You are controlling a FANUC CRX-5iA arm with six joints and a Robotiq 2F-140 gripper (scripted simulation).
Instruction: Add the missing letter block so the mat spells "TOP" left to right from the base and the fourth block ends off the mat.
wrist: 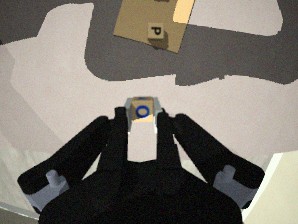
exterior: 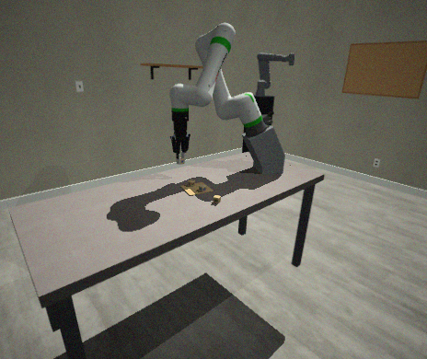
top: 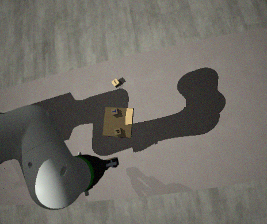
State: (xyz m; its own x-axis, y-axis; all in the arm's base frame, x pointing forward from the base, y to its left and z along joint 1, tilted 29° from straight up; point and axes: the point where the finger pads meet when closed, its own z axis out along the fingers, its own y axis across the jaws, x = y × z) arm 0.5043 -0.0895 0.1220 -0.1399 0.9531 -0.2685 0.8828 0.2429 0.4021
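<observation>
Right now the mat is 17 cm to the left of my hand and 13 cm below it. The rest, counted from my hand: P block: 1 cm ahead, 13 cm to the left, 11 cm below; then O block: 2 cm below.
</observation>
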